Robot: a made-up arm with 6 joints. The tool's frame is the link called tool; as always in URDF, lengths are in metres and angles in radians. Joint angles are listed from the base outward.
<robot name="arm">
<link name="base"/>
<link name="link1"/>
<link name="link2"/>
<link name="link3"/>
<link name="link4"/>
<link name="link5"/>
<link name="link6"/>
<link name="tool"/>
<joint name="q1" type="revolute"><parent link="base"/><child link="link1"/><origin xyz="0 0 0.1" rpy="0 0 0"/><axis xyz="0 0 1"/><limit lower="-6.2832" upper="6.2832"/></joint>
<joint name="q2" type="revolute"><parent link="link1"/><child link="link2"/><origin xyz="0 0.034 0" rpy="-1.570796 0 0"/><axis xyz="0 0 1"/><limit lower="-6.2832" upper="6.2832"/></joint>
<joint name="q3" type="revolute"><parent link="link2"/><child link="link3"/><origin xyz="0 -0.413 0" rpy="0 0 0"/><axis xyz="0 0 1"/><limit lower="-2.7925" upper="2.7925"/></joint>
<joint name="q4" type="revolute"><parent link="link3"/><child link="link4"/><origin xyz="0 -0.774 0" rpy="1.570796 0 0"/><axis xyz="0 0 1"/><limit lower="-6.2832" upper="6.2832"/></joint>
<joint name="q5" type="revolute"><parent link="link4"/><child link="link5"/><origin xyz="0 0 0" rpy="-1.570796 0 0"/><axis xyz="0 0 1"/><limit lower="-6.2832" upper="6.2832"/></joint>
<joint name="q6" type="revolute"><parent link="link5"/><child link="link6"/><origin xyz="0 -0.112 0" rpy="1.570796 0 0"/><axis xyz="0 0 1"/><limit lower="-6.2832" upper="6.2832"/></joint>
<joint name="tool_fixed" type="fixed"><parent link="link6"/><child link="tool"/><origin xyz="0 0 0" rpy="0 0 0"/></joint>
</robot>
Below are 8 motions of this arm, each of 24 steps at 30 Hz.
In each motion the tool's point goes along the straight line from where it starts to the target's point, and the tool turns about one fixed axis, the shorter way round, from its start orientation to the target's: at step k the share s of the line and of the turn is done. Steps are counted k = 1, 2, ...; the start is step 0. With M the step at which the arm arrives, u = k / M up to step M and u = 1 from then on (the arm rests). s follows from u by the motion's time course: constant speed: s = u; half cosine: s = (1 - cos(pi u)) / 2; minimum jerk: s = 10 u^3 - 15 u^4 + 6 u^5.
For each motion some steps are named. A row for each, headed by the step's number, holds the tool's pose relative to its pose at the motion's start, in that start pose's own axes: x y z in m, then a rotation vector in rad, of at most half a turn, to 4 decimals.
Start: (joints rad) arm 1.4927 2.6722 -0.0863 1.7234 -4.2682 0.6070
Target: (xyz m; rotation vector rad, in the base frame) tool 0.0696 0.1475 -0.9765 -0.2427 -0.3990 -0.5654
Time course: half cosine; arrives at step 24
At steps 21, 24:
21: -0.0232 -0.4337 -0.1610 -0.5270 0.6536 -0.3629
24: -0.0241 -0.4509 -0.1674 -0.5479 0.6795 -0.3773

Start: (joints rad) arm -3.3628 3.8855 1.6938 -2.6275 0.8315 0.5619
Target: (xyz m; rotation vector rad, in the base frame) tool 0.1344 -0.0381 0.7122 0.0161 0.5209 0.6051
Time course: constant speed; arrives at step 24
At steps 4, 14, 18, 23, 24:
4: -0.0067 0.0765 -0.1108 -0.1079 -0.1211 -0.0720
14: -0.0236 0.2678 -0.3878 -0.3778 -0.4240 -0.2521
18: -0.0303 0.3444 -0.4986 -0.4857 -0.5451 -0.3241
23: -0.0388 0.4400 -0.6371 -0.6206 -0.6965 -0.4141
24: -0.0405 0.4592 -0.6648 -0.6476 -0.7268 -0.4321

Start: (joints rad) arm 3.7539 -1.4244 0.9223 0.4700 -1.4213 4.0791
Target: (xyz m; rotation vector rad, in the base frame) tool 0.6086 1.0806 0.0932 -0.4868 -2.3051 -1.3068
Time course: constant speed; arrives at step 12
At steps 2, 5, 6, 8, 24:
2: 0.0885 -0.0613 0.1078 0.0415 0.1066 0.1244
5: 0.2212 -0.1533 0.2696 0.1038 0.2664 0.3109
6: 0.2654 -0.1839 0.3235 0.1246 0.3197 0.3731
8: 0.3539 -0.2453 0.4314 0.1661 0.4263 0.4975
24: 0.5308 -0.3679 0.6470 0.2492 0.6395 0.7463

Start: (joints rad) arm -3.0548 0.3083 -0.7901 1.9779 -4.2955 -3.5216
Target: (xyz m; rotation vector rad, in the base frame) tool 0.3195 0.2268 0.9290 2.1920 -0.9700 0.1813
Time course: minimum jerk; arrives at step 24
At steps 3, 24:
3: -0.0015 -0.0055 -0.0026 -0.0001 -0.0071 0.0039
24: -0.0912 -0.3419 -0.1612 -0.0081 -0.4454 0.2412

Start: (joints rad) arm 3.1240 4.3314 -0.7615 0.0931 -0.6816 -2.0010
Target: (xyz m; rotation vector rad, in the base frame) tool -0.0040 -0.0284 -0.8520 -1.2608 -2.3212 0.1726
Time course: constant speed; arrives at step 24
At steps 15, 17, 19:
15: 0.1391 -0.3902 0.0971 0.1219 0.1015 -0.1507
17: 0.1577 -0.4422 0.1100 0.1382 0.1151 -0.1708
19: 0.1762 -0.4942 0.1229 0.1544 0.1286 -0.1909

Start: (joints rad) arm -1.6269 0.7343 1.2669 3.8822 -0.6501 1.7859
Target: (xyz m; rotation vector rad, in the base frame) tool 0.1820 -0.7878 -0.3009 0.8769 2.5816 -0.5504
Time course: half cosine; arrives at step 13
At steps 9, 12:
9: 0.1785 0.2606 0.1104 0.0218 0.1793 -0.1099
12: 0.2244 0.3275 0.1387 0.0274 0.2254 -0.1382

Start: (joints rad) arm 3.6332 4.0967 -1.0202 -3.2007 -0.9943 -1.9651
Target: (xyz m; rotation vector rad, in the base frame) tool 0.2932 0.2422 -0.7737 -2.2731 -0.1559 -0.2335
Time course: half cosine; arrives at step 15
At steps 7, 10, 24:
7: -0.0148 -0.0861 -0.0537 0.0789 -0.2929 -0.1972
10: -0.0248 -0.1442 -0.0899 0.1322 -0.4906 -0.3304
24: -0.0331 -0.1923 -0.1199 0.1763 -0.6541 -0.4405

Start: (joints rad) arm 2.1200 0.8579 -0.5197 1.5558 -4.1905 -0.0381
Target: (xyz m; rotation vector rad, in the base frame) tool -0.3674 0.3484 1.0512 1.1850 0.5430 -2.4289
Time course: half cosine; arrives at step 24
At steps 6, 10, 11, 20, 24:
6: 0.0019 0.0090 0.0012 0.0008 -0.1634 -0.0741
10: 0.0047 0.0228 0.0030 0.0020 -0.4135 -0.1876
11: 0.0055 0.0267 0.0035 0.0024 -0.4851 -0.2201
20: 0.0119 0.0573 0.0076 0.0052 -1.0412 -0.4724
24: 0.0127 0.0614 0.0081 0.0055 -1.1159 -0.5063

